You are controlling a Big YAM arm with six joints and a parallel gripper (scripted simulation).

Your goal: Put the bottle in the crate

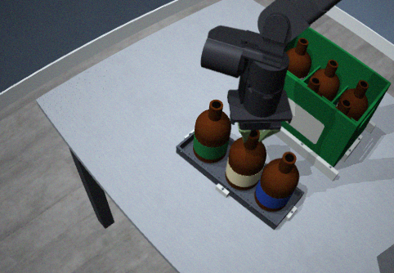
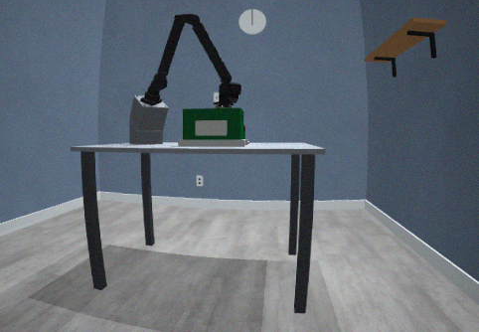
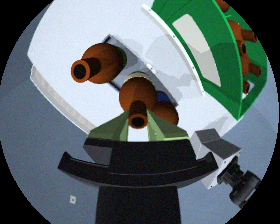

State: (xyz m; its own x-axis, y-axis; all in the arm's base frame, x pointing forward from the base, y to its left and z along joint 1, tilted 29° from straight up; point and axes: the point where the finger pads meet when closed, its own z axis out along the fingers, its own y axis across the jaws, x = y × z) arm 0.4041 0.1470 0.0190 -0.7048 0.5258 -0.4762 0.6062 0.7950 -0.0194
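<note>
My gripper is now 60 mm above the brown bottle. From my hand the other things lie so: grey tray 10 mm ahead, 140 mm below; then crate 250 mm to the right, 70 mm below.
</note>
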